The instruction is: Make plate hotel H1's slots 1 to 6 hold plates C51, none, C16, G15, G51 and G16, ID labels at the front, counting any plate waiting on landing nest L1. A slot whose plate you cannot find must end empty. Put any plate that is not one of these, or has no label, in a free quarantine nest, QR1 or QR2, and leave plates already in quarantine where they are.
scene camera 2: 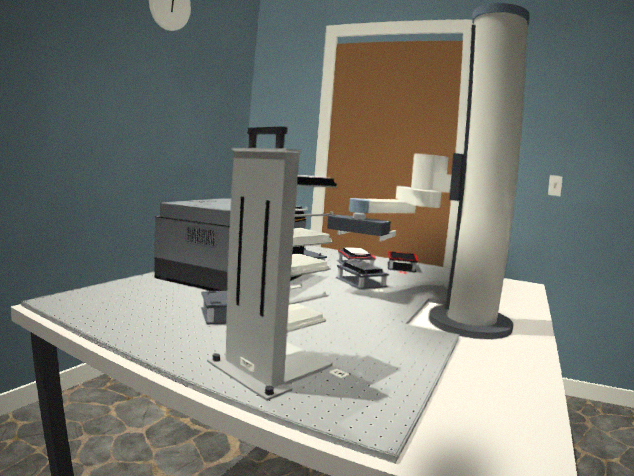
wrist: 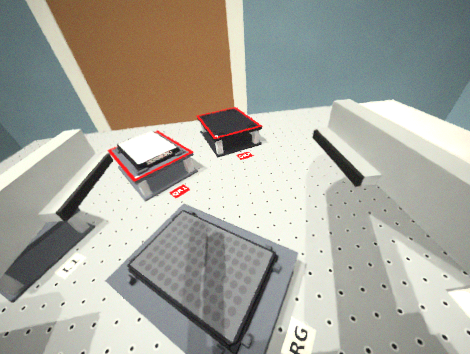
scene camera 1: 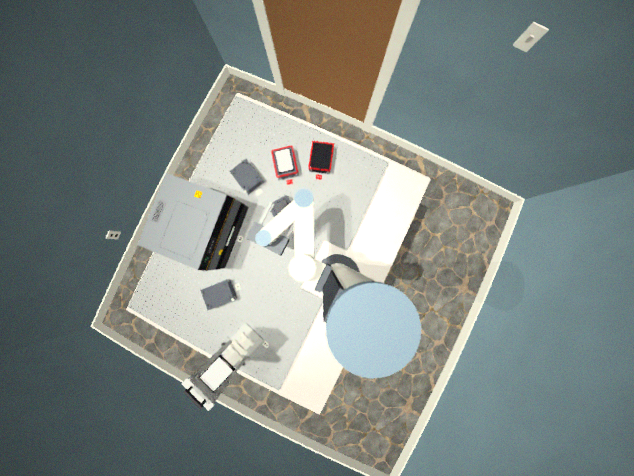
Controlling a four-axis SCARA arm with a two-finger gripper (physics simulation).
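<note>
My gripper is open and empty, high over the board near nest RG. RG bears a low black plate with round wells; its ID is not visible. Landing nest L1 looks bare, partly behind a finger in the wrist view. Hotel H1 shows a black plate at the top, three white plates further down and thin bare-looking shelves between; IDs are unreadable. QR1 holds a white-topped plate. QR2 shows a flat black top.
A large grey instrument with a dark front stands beside the nests. Another grey nest lies between it and H1. The arm's thick column stands at the board's edge. The top handle of H1 sticks up.
</note>
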